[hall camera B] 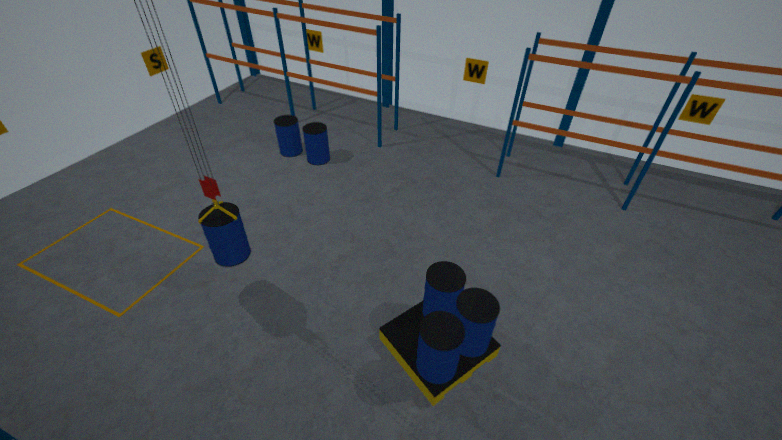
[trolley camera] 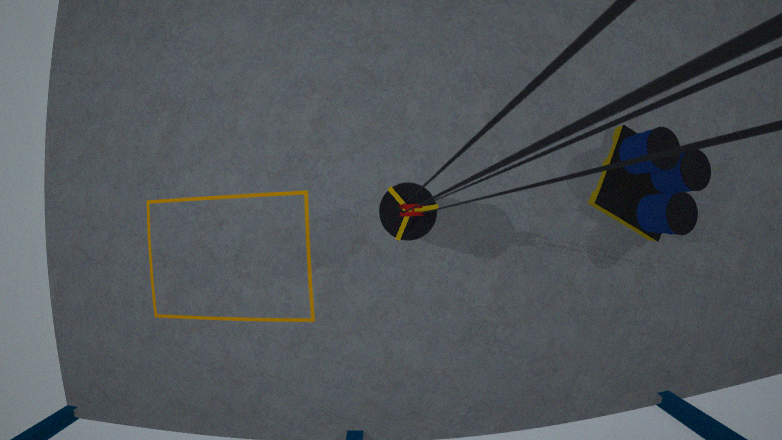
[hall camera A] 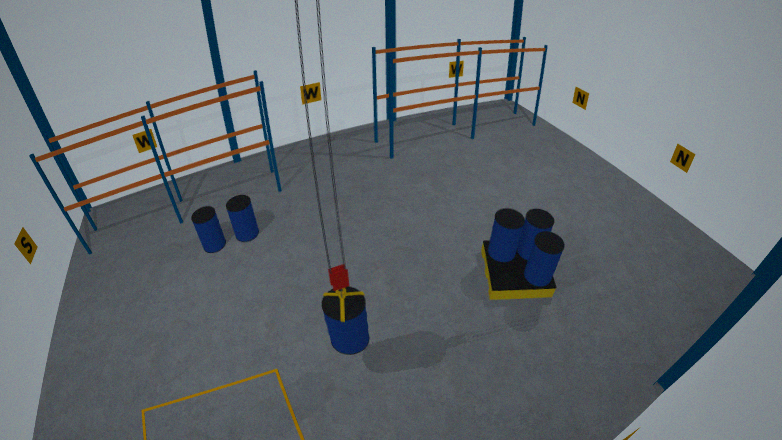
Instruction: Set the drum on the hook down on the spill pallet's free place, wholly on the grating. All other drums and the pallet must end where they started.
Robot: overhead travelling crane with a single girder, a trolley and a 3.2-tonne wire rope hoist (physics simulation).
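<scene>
A blue drum with a black lid [hall camera A: 348, 334] [hall camera B: 228, 241] [trolley camera: 393, 220] hangs upright on the hook, above the floor, its shadow apart from it. My gripper, a yellow three-armed clamp [hall camera A: 342, 297] [hall camera B: 217, 210] [trolley camera: 407, 210] under the red hook block [hall camera A: 339, 276] [hall camera B: 209, 187], is shut on this drum. The yellow spill pallet with black grating [hall camera A: 505, 278] [hall camera B: 403, 331] [trolley camera: 623, 192] stands well to the right of the drum in all views. Three drums stand on it; its free place is the near left corner in hall camera A, the left corner in hall camera B.
Two blue drums [hall camera A: 208, 232] [hall camera A: 243, 221] [hall camera B: 288, 139] [hall camera B: 317, 146] stand on the floor near the left rack [hall camera A: 162, 169] [hall camera B: 378, 82]. Another rack [hall camera A: 476, 93] [hall camera B: 513, 109] stands along the W wall. A yellow floor outline [hall camera A: 210, 390] [hall camera B: 155, 227] [trolley camera: 229, 197] lies left of the hanging drum.
</scene>
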